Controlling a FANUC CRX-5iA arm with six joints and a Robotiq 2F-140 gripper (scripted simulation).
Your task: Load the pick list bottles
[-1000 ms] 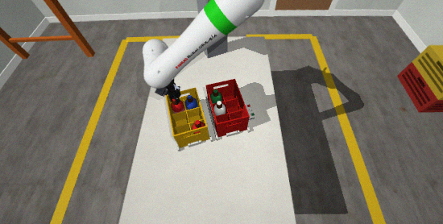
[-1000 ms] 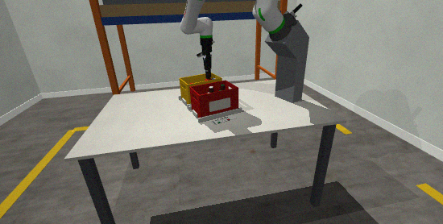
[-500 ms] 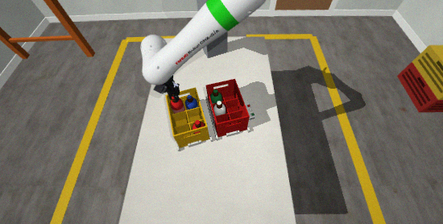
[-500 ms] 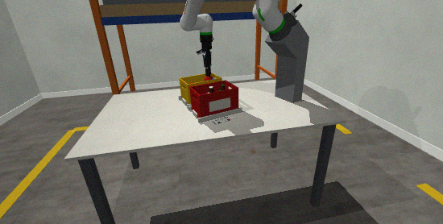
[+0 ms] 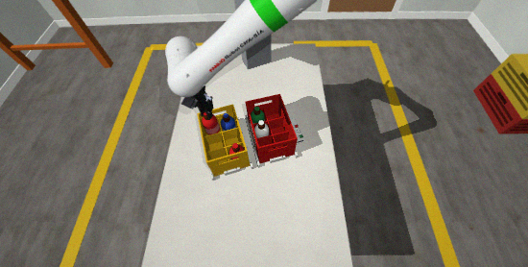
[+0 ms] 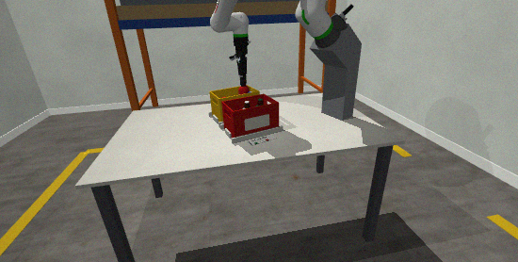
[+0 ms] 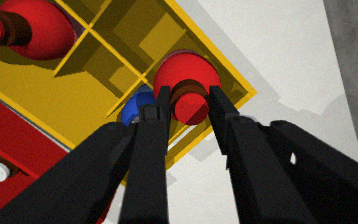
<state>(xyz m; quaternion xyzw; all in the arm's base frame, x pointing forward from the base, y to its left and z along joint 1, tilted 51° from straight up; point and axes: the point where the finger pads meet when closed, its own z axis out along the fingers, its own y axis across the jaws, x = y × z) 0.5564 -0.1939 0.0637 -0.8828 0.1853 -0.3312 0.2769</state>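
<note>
My hand is 80 mm above the red-labelled bottle. From my hand the other things lie so: green-label bottle (210 mm to the left, 140 mm below, 130 mm behind); blue-labelled bottle (140 mm below, 70 mm to the left, 50 mm behind); yellow crate (150 mm below, 90 mm to the left, 50 mm ahead).
</note>
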